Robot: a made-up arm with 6 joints.
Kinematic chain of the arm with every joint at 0, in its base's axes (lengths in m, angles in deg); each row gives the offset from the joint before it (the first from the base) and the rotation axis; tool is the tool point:
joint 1: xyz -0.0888 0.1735 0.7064 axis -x
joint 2: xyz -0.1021 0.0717 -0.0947 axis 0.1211 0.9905 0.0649
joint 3: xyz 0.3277 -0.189 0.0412 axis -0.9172 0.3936 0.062
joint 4: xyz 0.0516 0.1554 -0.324 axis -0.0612 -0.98 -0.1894
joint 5: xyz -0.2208 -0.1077 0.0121 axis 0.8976 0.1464 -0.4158
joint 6: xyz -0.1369 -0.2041 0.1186 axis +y
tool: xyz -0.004 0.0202 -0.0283
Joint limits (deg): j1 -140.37..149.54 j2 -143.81..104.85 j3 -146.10..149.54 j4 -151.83..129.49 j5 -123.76..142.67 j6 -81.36..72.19
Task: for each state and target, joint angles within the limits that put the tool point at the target. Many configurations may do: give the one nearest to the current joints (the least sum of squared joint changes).
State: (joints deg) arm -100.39 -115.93 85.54 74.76 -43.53 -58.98
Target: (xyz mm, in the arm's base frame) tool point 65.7 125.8 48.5
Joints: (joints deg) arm -90.65 -101.31 50.54 111.66 -44.09 -57.32
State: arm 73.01 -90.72 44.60 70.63 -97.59 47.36
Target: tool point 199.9 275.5 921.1
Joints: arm 87.52 -122.16 16.84 65.73 -101.15 45.46
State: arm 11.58 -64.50 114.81 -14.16 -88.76 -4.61
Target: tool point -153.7 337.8 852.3
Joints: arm 53.53 -64.27 121.67 -32.32 -72.55 0.37
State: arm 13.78 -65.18 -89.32 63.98 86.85 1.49
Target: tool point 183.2 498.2 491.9
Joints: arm 24.78 -63.02 -69.29 19.81 80.27 1.97
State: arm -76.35 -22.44 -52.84 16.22 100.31 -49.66
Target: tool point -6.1 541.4 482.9
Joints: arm -51.55 -25.26 -29.13 0.76 91.26 -50.77
